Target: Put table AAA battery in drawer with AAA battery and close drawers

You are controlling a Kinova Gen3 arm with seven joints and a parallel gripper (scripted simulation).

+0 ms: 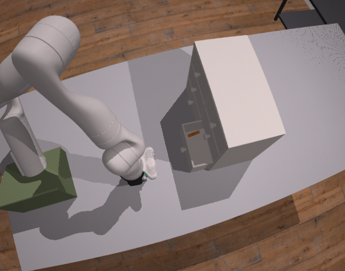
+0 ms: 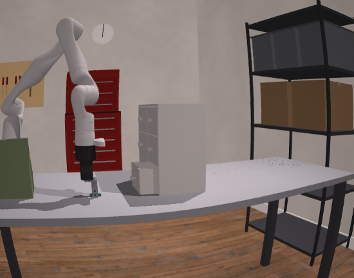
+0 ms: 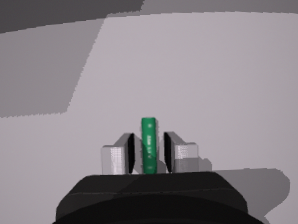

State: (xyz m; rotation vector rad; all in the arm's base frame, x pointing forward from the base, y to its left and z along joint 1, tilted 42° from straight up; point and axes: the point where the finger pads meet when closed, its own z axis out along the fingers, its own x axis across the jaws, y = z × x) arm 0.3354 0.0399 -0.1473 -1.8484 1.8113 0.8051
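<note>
My hand is 10 mm above the green AAA battery. Also, from my hand: orange battery 200 mm ahead, 110 mm to the left.
</note>
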